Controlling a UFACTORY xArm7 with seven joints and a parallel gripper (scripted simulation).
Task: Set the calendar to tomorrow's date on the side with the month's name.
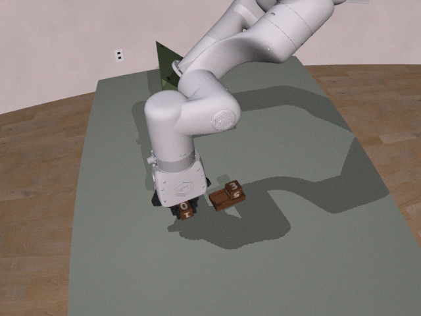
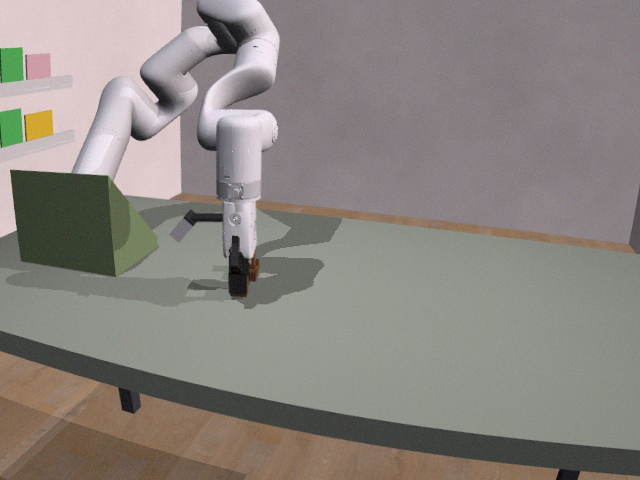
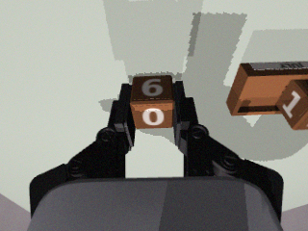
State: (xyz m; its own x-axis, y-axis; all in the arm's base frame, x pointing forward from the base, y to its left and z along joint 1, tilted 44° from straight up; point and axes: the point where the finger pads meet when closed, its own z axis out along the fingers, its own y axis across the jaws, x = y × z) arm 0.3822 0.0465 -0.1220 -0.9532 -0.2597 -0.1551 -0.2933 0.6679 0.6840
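Now: hand 10 mm above the brown cube. Also, from my hand: tray (100 mm to the left, 30 mm behind, 20 mm below).
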